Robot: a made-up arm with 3 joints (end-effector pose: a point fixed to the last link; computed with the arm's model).
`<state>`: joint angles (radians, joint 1 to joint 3).
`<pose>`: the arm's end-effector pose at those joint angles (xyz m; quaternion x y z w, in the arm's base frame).
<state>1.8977 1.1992 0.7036</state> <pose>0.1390 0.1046 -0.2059 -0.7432 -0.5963 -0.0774 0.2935</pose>
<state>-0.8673 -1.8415 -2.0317</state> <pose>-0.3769 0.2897 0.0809 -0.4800 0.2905 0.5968 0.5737</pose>
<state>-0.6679 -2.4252 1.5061</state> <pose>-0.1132 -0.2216 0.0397 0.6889 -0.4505 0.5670 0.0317</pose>
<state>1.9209 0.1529 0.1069</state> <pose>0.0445 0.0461 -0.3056 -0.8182 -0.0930 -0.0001 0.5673</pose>
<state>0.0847 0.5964 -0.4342</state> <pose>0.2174 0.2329 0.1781 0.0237 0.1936 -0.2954 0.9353</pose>
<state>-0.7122 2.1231 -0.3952</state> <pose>0.0352 -0.2074 0.0609 0.3273 0.3882 -0.7690 0.3883</pose>
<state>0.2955 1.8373 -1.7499</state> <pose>0.1150 -0.1768 -0.0450 0.5461 0.3857 -0.5725 0.4746</pose>
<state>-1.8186 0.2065 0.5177</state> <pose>-0.0348 -0.2855 0.4080 0.7425 -0.0778 -0.2621 0.6115</pose>
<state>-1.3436 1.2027 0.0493</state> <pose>0.1934 -0.1456 0.2434 0.5021 0.3361 -0.4553 0.6539</pose>
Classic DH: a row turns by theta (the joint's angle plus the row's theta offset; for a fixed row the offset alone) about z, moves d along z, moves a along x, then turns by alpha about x. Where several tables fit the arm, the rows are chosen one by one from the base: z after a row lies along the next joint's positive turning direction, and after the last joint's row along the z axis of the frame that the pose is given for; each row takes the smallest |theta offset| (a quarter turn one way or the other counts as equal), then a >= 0, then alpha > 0; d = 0 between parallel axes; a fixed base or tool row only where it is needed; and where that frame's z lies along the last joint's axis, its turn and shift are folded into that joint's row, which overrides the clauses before.
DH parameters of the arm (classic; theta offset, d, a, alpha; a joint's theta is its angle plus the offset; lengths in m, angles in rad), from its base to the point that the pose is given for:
base (fixed): -1.5708 0.0956 0 1.5708
joint 1: 0 0.0891 -0.1171 1.5708
joint 2: -1.5708 0.0355 0.0016 -1.5708
joint 3: 0 -0.2615 0.1158 -1.5708
tool (fixed): 0 0.2052 0 0

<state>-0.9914 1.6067 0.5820</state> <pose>0.1728 -0.1001 0.3071 0.1347 0.1527 -0.7012 0.6833</pose>
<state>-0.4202 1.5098 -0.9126</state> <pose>0.1862 -0.0918 0.0528 0.4316 0.4422 -0.5347 0.5765</pose>
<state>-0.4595 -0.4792 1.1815</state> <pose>-0.3377 0.1870 0.3549 0.3124 -0.5717 0.0687 0.7555</pose>
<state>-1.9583 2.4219 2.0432</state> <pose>0.2591 -0.0043 0.1744 -0.2927 0.2380 -0.5218 0.7651</pose>
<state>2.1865 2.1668 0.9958</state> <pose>0.1877 0.1072 -0.0529 0.5594 0.7922 0.1581 0.1857</pose>
